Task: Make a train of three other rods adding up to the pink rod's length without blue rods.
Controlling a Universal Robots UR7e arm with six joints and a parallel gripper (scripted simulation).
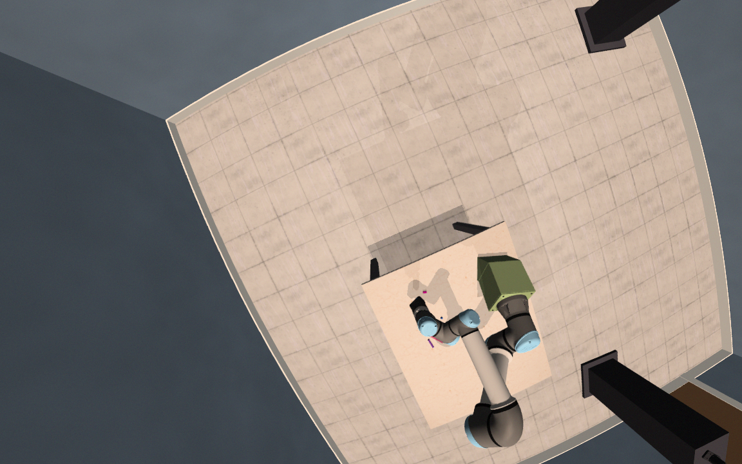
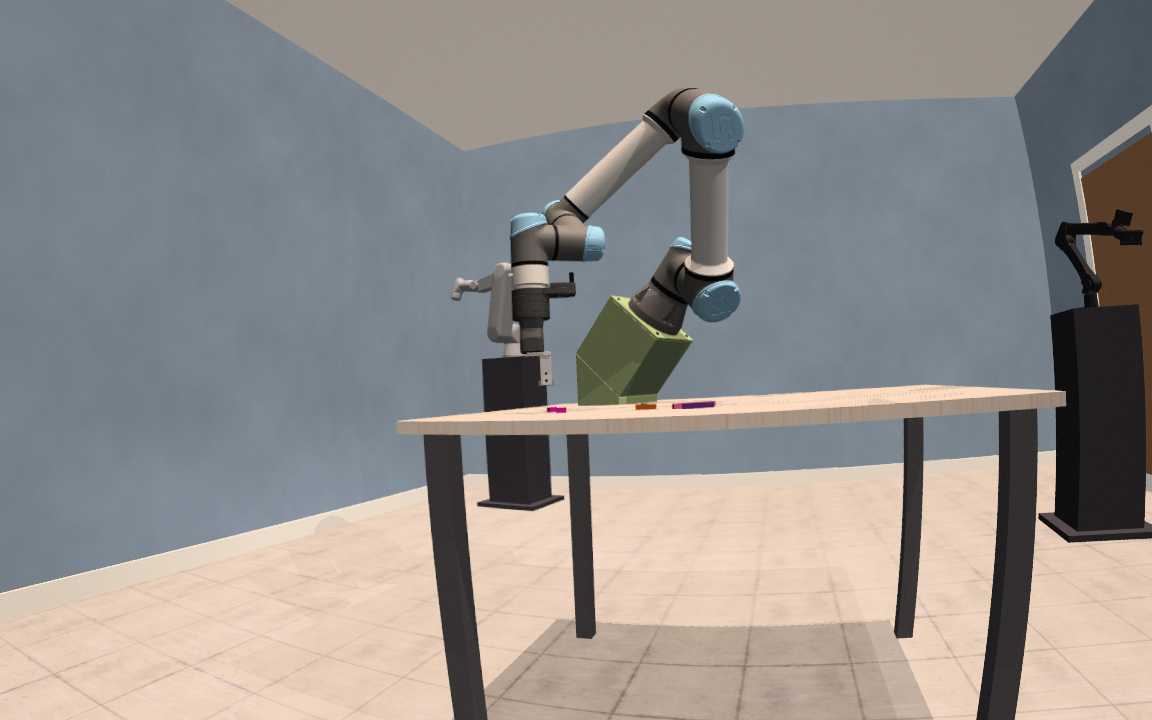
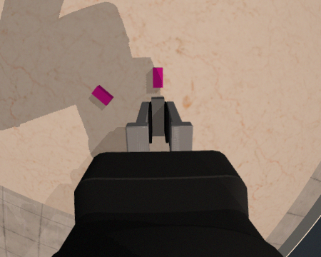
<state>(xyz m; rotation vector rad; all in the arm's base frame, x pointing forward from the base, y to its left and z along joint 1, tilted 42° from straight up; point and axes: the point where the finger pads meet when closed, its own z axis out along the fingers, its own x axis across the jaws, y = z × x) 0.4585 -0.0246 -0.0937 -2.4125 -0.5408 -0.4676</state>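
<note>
My hand is 50 mm past the orange rod, 190 mm to the right of it and 70 mm above it. The rest, counted from my hand: small blue rod (110 mm behind, 160 mm to the left, 70 mm below); then grey rod (10 mm below); then pink rod (60 mm behind, 280 mm to the left, 70 mm below).
</note>
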